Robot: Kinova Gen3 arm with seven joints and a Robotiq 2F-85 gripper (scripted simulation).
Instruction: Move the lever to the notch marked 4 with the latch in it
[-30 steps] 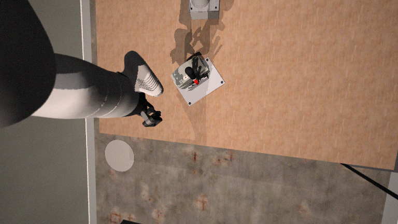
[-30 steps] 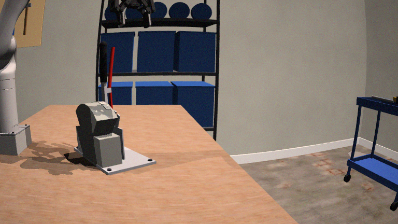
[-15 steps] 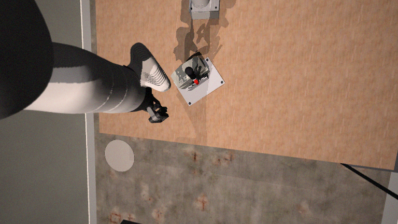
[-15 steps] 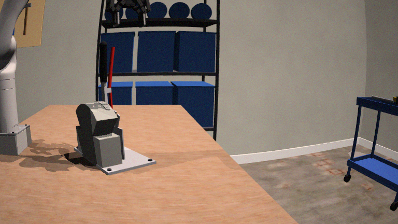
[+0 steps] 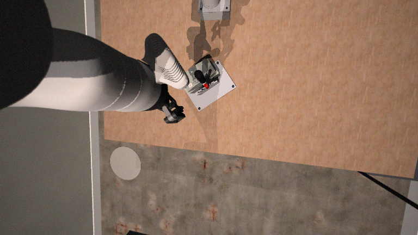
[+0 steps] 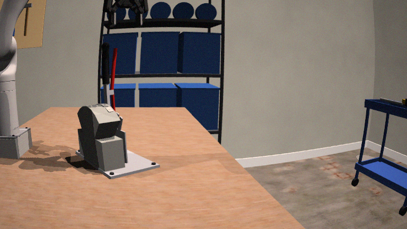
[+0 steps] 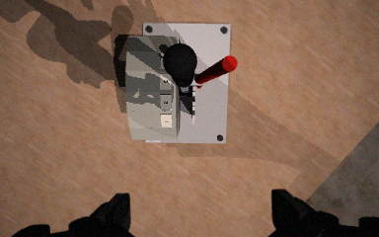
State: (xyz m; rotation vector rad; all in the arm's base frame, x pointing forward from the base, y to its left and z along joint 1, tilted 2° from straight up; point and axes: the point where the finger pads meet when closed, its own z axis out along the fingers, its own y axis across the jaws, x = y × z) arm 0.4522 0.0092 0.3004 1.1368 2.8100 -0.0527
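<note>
Right now the red bar is 40 mm behind my hand, 60 mm to the left of it and 190 mm below it.
</note>
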